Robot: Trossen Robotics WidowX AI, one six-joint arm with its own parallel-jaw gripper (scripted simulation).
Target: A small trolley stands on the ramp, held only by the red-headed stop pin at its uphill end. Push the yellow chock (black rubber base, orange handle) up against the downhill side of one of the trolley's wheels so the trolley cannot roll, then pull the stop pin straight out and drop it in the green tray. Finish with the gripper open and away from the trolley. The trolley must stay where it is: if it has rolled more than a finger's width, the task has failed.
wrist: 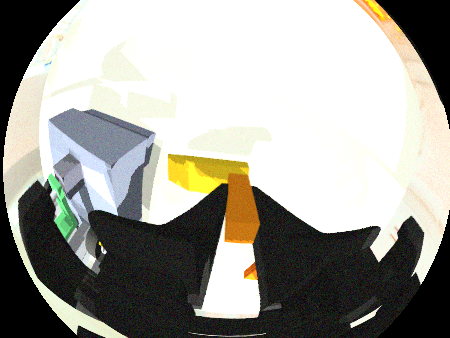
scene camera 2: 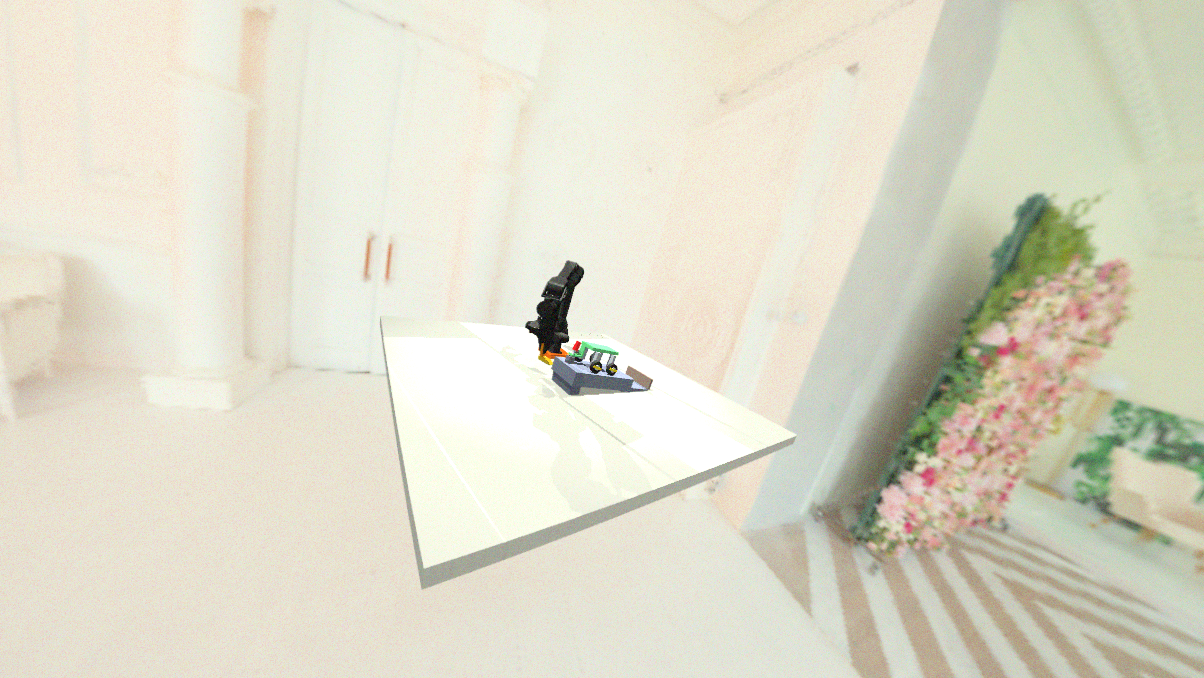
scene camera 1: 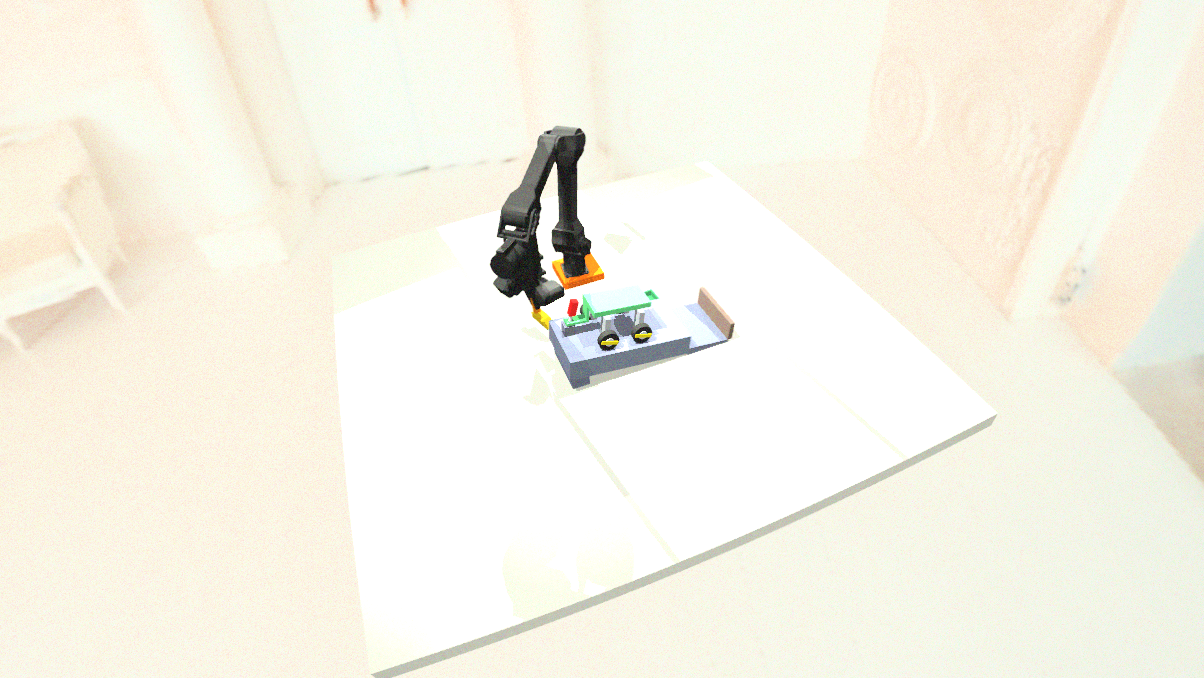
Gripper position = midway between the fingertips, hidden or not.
Observation:
My gripper (scene camera 1: pixel 535 307) holds a yellow chock (wrist: pixel 197 174). I also see a trolley (scene camera 1: pixel 601 304), a grey-blue ramp (scene camera 1: pixel 580 355) and a brown end board (scene camera 1: pixel 705 300).
The trolley also shows in the wrist view (wrist: pixel 84 243) and in scene camera 2 (scene camera 2: pixel 595 365). My gripper also shows in the wrist view (wrist: pixel 238 190) and in scene camera 2 (scene camera 2: pixel 542 352). The grey-blue ramp shows as well in the wrist view (wrist: pixel 112 158) and in scene camera 2 (scene camera 2: pixel 578 374).

